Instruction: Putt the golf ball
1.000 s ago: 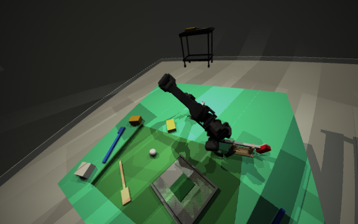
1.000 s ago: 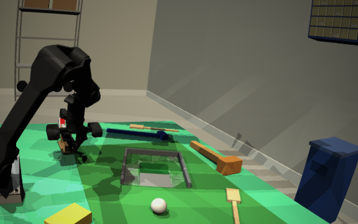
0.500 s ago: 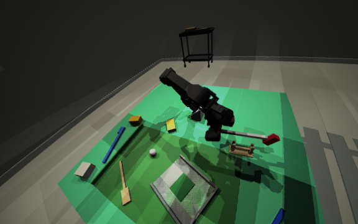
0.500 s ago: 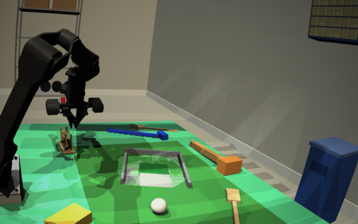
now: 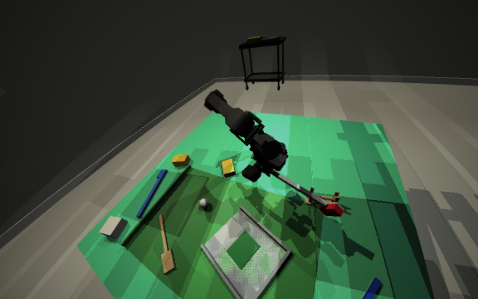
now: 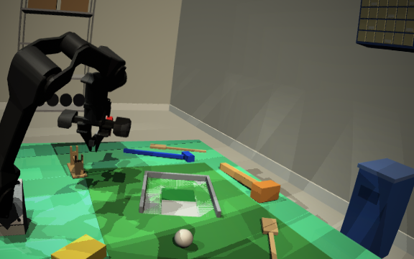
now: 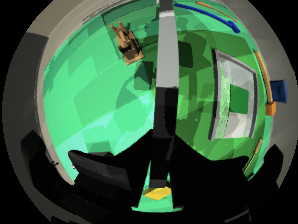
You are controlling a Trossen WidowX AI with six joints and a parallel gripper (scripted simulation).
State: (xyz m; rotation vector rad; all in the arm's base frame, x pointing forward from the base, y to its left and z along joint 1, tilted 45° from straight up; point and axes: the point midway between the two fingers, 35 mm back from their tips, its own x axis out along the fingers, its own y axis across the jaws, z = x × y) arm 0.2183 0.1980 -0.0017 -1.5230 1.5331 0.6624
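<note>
The red putter is 11 cm to the left of my gripper tip, 2 cm ahead of it and 2 cm above it. From my gripper tip the other things lie so: white golf ball 25 cm to the right, 19 cm ahead, 12 cm below.
</note>
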